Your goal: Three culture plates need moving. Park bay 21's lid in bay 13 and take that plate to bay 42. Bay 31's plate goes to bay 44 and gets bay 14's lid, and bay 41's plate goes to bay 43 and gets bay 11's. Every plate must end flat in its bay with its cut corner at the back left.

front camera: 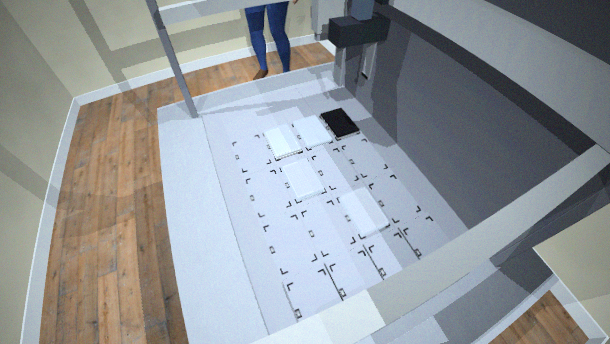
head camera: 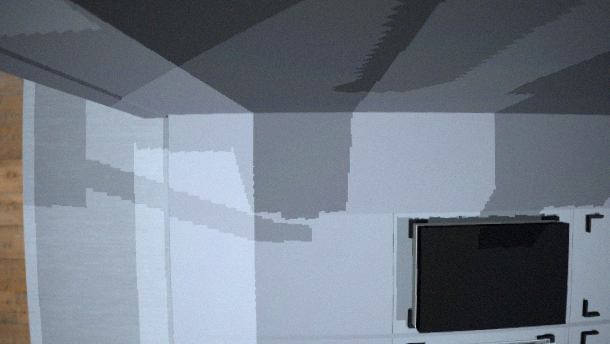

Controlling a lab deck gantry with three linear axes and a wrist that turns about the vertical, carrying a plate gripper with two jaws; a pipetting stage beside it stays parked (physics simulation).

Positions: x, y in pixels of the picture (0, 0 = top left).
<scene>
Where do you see a bay 23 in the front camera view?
333, 236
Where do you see a bay 42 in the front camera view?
At 367, 161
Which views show the pale lid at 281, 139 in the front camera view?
The front camera view only.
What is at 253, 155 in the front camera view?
A bay 11.
</scene>
